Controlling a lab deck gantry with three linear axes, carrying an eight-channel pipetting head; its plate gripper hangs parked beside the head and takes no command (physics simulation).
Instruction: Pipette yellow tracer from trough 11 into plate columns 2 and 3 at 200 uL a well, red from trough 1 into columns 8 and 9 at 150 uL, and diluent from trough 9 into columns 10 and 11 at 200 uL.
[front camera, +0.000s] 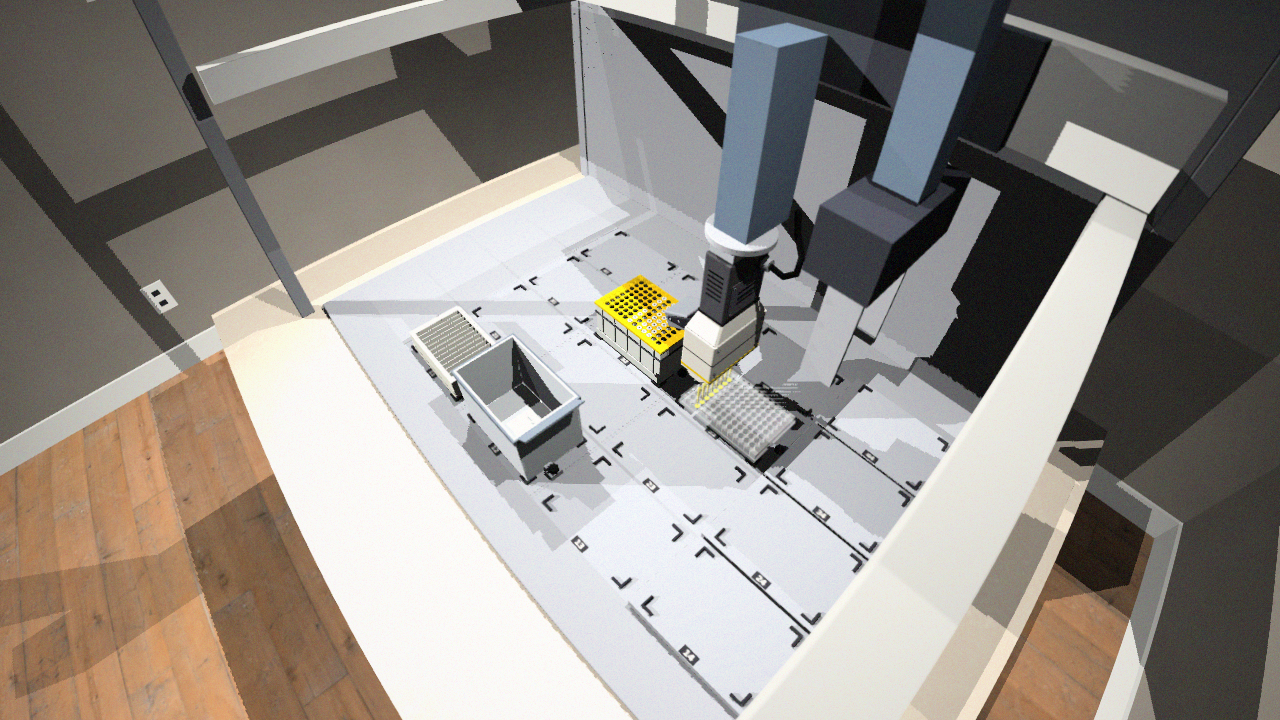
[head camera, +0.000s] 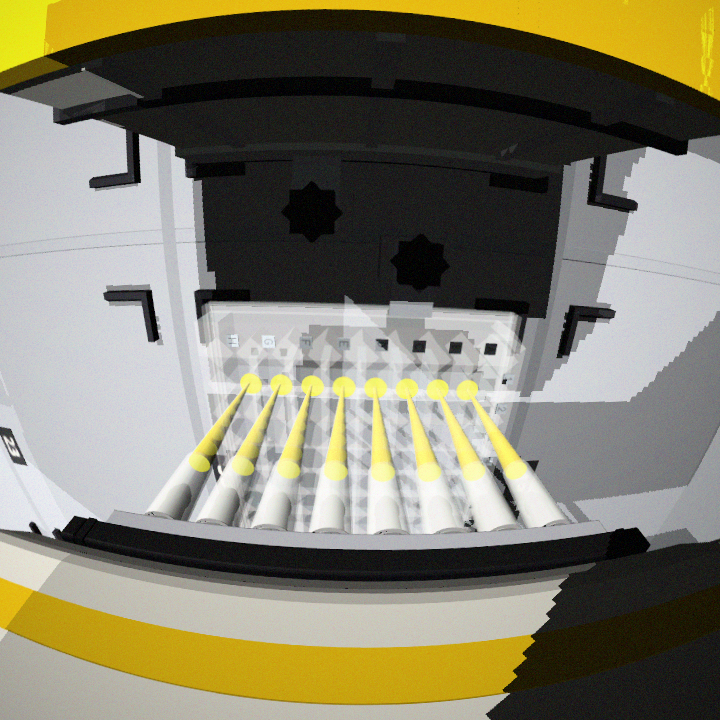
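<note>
The clear well plate (front camera: 756, 425) (head camera: 362, 316) lies under the pipetting head (front camera: 720, 344). Eight tips (front camera: 713, 391) (head camera: 339, 443) on the head hold yellow liquid in their lower parts and point down at the plate's end nearest the tip rack. Yellow discs (head camera: 343, 386) show at the tip ends in the head view; I cannot tell which column they are in. The trough reservoir (front camera: 452, 342) stands at the left of the deck; its liquids cannot be made out. The plate gripper (front camera: 843, 358) hangs beside the head, its two fingers apart and nothing between them.
A yellow-topped tip rack (front camera: 640, 313) (head camera: 604, 40) stands next to the plate, close beside the head. An open grey bin (front camera: 553, 452) stands in front of the reservoir. A pale frame beam (front camera: 993, 465) crosses the right foreground of the front view.
</note>
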